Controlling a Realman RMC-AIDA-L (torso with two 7-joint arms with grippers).
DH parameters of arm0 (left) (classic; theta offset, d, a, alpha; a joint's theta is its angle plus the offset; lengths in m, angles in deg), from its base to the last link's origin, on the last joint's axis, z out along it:
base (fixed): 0 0 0 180
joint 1: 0 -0.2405 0 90
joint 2: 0 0 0 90
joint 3: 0 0.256 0 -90
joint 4: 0 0 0 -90
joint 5: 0 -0.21 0 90
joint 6: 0 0 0 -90
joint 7: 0 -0.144 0 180
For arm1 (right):
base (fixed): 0 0 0 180
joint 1: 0 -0.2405 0 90
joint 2: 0 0 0 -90
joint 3: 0 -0.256 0 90
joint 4: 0 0 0 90
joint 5: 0 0.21 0 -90
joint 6: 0 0 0 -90
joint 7: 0 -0.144 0 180
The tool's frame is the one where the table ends.
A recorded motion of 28 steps. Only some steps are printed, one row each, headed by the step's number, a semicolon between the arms.
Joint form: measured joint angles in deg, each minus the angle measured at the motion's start. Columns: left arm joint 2, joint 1, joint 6, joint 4, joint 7, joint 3, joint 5; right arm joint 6, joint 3, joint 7, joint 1, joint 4, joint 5, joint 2.
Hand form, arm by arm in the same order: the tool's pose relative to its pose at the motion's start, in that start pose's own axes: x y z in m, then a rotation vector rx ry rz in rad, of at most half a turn. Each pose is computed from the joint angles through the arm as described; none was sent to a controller.
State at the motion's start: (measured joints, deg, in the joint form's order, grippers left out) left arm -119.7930 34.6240 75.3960 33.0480 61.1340 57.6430 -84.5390; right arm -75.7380 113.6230 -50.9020 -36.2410 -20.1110 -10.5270 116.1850
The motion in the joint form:
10: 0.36 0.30 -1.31 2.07 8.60 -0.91 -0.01; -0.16 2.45 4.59 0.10 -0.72 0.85 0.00
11: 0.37 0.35 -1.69 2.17 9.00 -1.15 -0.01; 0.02 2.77 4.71 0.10 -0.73 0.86 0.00
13: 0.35 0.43 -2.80 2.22 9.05 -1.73 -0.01; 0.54 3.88 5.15 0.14 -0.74 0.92 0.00
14: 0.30 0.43 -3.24 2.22 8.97 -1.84 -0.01; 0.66 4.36 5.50 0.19 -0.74 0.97 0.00
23: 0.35 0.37 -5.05 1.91 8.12 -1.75 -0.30; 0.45 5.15 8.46 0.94 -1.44 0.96 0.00
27: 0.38 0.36 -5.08 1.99 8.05 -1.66 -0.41; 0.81 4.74 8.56 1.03 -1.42 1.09 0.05
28: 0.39 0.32 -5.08 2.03 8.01 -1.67 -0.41; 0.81 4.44 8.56 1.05 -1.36 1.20 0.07
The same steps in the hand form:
10: 0.0096 -0.0113 -0.0016 0.0345 0.0068 -0.1100; 0.0033 0.0068 0.0023 -0.0300 0.0092 -0.0733
11: 0.0101 -0.0131 -0.0019 0.0436 0.0072 -0.1153; 0.0045 0.0073 0.0024 -0.0316 0.0149 -0.0749
13: 0.0101 -0.0172 -0.0028 0.0689 0.0057 -0.1167; 0.0084 0.0090 0.0023 -0.0375 0.0337 -0.0802
14: 0.0096 -0.0182 -0.0028 0.0772 0.0040 -0.1164; 0.0100 0.0099 0.0020 -0.0406 0.0404 -0.0849
23: 0.0054 -0.0214 -0.0037 0.1037 -0.0169 -0.1055; 0.0124 0.0139 0.0000 -0.0516 0.0401 -0.1304
27: 0.0053 -0.0214 -0.0037 0.1026 -0.0195 -0.1018; 0.0121 0.0122 -0.0003 -0.0391 0.0381 -0.1310
28: 0.0053 -0.0215 -0.0040 0.1033 -0.0196 -0.1009; 0.0113 0.0112 -0.0006 -0.0331 0.0339 -0.1305

